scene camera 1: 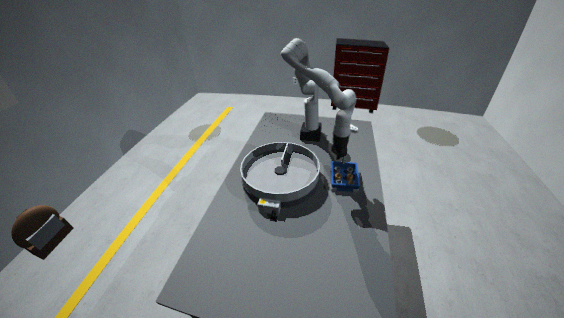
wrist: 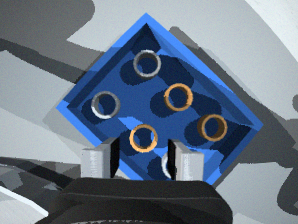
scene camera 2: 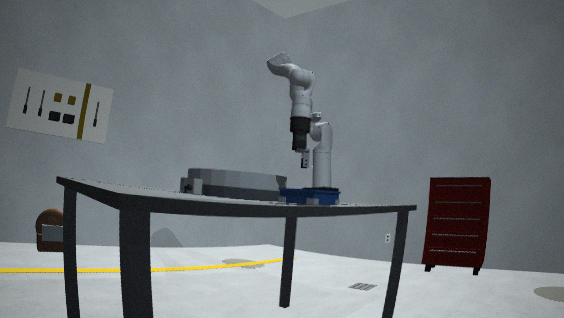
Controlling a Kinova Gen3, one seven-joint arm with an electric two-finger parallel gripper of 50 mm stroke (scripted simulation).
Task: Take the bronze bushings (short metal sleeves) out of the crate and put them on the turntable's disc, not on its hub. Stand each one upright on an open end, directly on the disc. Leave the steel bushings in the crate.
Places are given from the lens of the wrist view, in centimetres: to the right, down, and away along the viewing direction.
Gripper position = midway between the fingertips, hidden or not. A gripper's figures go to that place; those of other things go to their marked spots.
my gripper [wrist: 143, 152]: 0, 3, 18
blue crate [wrist: 142, 101]: -1, -1, 31
